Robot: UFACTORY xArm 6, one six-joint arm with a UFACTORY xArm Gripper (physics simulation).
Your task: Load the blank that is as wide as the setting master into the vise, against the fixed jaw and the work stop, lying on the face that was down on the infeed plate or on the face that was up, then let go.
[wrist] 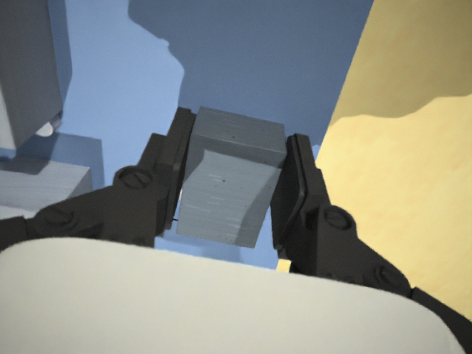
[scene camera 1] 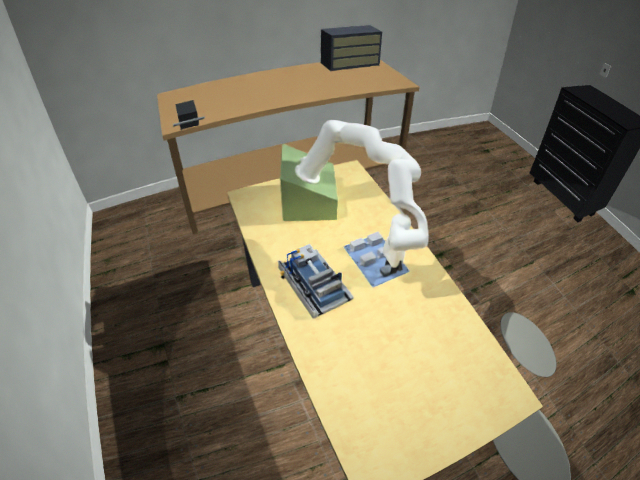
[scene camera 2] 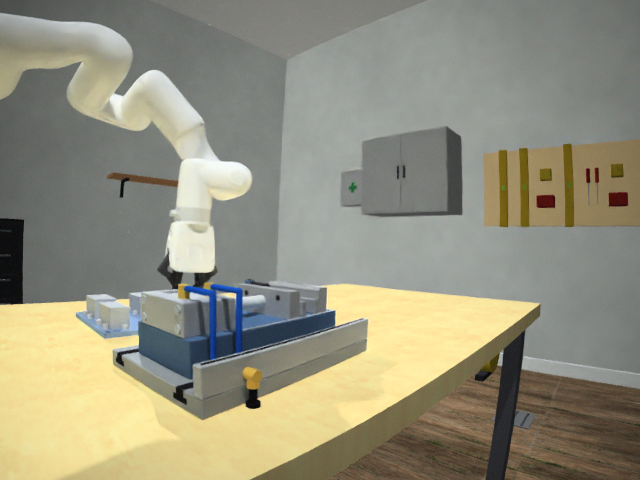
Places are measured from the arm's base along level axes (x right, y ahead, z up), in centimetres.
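Pixels of known places: gripper, between the fingertips: (wrist: 235,150) (scene camera 1: 390,269); arm's base, origin of its link: (scene camera 1: 306,174).
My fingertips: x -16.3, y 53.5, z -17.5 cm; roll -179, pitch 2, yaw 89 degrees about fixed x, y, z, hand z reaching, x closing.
For each thing: its middle in the pictures, then the offset to it from my fingertips.
- grey rectangular blank, middle of its body: (wrist: 228,180) (scene camera 1: 387,270) dx +1.7, dy +0.0, dz -0.1 cm
- blue infeed plate, middle of its body: (wrist: 52,129) (scene camera 2: 152,317) (scene camera 1: 376,258) dx +2.1, dy -8.8, dz -1.8 cm
- vise, middle of its body: (scene camera 2: 249,324) (scene camera 1: 314,276) dx +32.1, dy -7.5, dz +2.8 cm
A grey rectangular blank (scene camera 1: 385,270) (wrist: 230,195) lies at the near corner of the blue infeed plate (scene camera 1: 366,270) (scene camera 2: 129,329) (wrist: 120,75). My gripper (scene camera 1: 392,268) (scene camera 2: 189,279) (wrist: 235,150) points down over it and is shut on it, a black finger pad against each side in the wrist view. Whether the blank's underside touches the plate is hidden. In scene camera 2 the vise hides the blank and the fingertips. The vise (scene camera 1: 321,289) (scene camera 2: 289,326) stands apart from the plate, with a blue body and grey jaws. I cannot tell the setting master apart.
Several other pale grey blanks stand on the infeed plate, among them one at its far side (scene camera 1: 374,238) and one close to my left finger (wrist: 40,185). Blue hooped pipes (scene camera 2: 239,320) rise at one end of the vise. The green arm mount (scene camera 1: 309,201) stands behind.
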